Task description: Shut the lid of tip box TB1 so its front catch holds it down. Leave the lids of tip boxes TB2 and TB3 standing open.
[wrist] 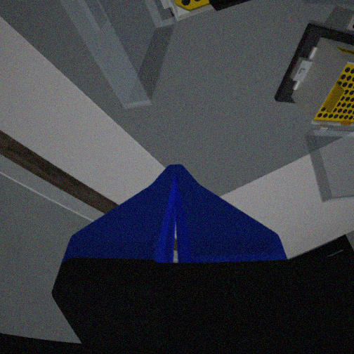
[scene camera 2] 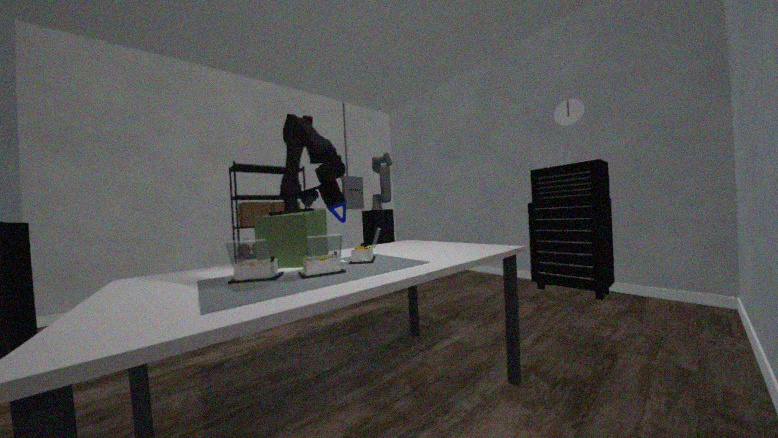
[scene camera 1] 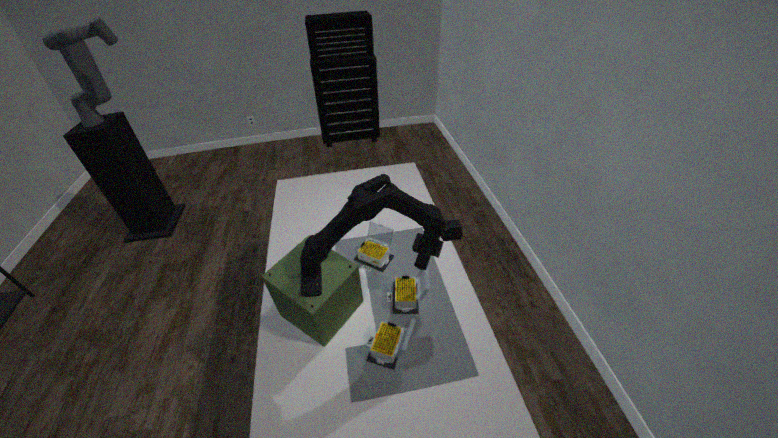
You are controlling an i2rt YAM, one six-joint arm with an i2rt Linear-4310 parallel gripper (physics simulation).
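Pixels of known places: gripper, fingertip midpoint: point(scene camera 2: 343, 222); arm's base, origin of the base link: point(scene camera 2: 292, 212) point(scene camera 1: 311, 271).
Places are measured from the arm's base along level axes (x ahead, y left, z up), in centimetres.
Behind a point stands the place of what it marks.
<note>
TB1 point(scene camera 1: 405, 292) point(scene camera 2: 322, 265) is the middle white box with a yellow rack; a corner of it shows at the top of the wrist view point(wrist: 192, 6). Its clear lid point(scene camera 1: 426, 285) {z -9.7, x 41.2, y -6.5 cm} point(scene camera 2: 325, 246) {z -13.5, x 42.0, y -1.9 cm} point(wrist: 107, 55) stands open. TB2 point(scene camera 1: 386, 341) point(scene camera 2: 254, 269) has its lid point(scene camera 1: 409, 332) {z -9.9, x 30.8, y -24.2 cm} point(scene camera 2: 253, 249) {z -12.8, x 31.3, y -22.6 cm} open. TB3 point(scene camera 1: 374, 251) point(scene camera 2: 361, 254) point(wrist: 342, 97) also has its lid point(scene camera 1: 380, 232) {z -13.8, x 28.9, y 29.4 cm} point(scene camera 2: 376, 236) {z -12.9, x 33.7, y 25.4 cm} point(wrist: 332, 172) open. My gripper point(scene camera 1: 421, 263) {z -5.6, x 43.0, y 5.1 cm} point(scene camera 2: 342, 218) {z -5.6, x 43.0, y 5.1 cm} point(wrist: 175, 175) is shut and empty, above the lid side of TB1, apart from the boxes. Box labels are unreadable here.
The boxes stand on a grey mat point(scene camera 1: 446, 348) {z -24.2, x 44.7, y -25.8 cm} point(scene camera 2: 228, 299) {z -24.2, x 45.0, y -31.6 cm} point(wrist: 215, 125) on a white table point(scene camera 1: 304, 204) {z -24.5, x -9.3, y 71.6 cm} point(scene camera 2: 468, 251) {z -24.5, x 47.5, y 72.0 cm}. The arm's green base block point(scene camera 1: 326, 315) {z -8.7, x 3.6, y -13.2 cm} point(scene camera 2: 291, 239) {z -12.1, x 11.8, y -4.5 cm} stands beside the mat. A black drawer cabinet point(scene camera 1: 348, 81) point(scene camera 2: 571, 225) stands beyond the table.
</note>
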